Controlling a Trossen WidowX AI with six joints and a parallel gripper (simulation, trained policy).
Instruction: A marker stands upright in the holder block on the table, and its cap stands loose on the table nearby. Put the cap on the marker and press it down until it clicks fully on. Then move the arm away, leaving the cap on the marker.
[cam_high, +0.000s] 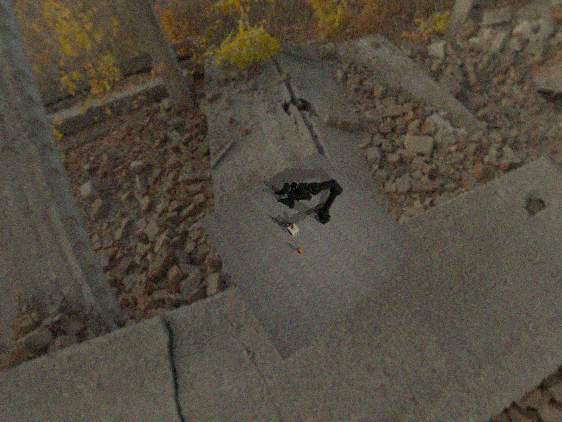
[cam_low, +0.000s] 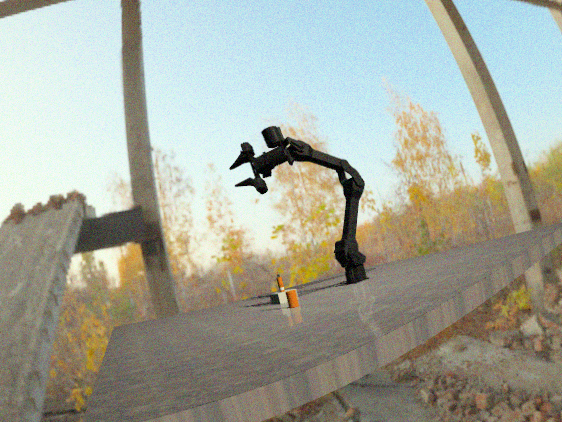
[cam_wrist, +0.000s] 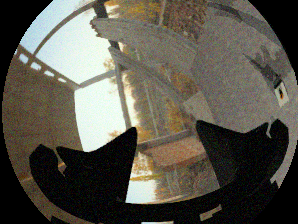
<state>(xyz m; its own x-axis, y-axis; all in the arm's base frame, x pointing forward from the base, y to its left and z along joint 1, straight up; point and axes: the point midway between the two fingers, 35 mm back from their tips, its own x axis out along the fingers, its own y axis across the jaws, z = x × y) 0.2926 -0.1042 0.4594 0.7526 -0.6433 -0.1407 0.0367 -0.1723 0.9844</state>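
My gripper tip is 240 mm to the right of the orange cap and 430 mm above it. From my gripper tip the other things lie so: pale holder block (60 mm behind, 50 mm to the left, 440 mm below).
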